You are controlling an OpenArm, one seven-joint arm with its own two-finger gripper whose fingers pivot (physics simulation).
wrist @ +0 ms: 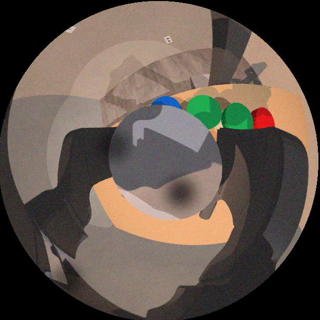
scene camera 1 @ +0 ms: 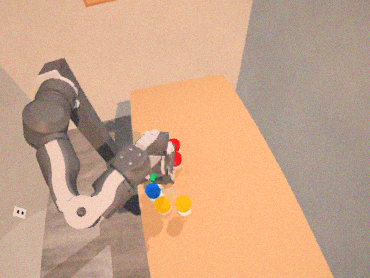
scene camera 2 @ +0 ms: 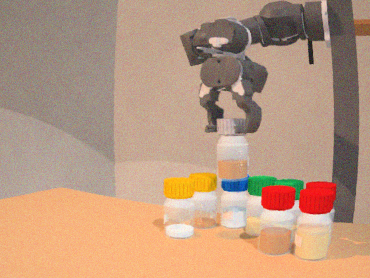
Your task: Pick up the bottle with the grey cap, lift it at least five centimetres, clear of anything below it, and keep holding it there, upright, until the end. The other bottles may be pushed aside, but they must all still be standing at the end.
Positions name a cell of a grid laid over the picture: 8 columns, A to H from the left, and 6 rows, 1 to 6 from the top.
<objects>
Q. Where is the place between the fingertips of my gripper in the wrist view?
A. At E4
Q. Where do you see a green-capped bottle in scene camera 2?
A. F5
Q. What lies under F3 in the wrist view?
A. A green-capped bottle.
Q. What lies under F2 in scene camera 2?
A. My gripper.
</objects>
